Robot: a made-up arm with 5 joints.
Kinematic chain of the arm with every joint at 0, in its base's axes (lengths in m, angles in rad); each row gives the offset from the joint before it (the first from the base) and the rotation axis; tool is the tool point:
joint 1: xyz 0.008 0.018 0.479 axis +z
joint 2: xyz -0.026 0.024 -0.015 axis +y
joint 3: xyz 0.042 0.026 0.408 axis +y
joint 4: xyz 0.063 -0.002 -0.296 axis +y
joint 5: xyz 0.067 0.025 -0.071 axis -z
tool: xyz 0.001 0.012 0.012
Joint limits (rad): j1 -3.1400..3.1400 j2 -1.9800..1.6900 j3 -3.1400..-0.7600 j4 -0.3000..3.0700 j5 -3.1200..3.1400
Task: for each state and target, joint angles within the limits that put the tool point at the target. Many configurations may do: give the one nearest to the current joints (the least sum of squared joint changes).
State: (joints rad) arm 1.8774 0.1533 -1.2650 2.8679 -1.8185
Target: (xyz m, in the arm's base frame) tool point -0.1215 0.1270 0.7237
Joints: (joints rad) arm 2.0091 -0.1665 -0.8002 2.8632 -1.8214
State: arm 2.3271 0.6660 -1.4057 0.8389 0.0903
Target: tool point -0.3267 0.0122 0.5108
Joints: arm 2.9024 0.3082 -0.7600 1.3108 0.0460
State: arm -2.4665 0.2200 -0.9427 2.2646 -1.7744
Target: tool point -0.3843 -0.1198 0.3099
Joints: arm -2.9763 1.0664 -1.2936 2.0261 -1.7893
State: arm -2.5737 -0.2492 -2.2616 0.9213 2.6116
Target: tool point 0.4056 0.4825 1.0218
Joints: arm -2.1759 -0.9439 -2.7738 0.7461 2.5026
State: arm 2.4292 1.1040 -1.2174 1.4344 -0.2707
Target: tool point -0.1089 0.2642 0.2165
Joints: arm 1.6977 1.2233 -0.8845 1.4983 -0.2790
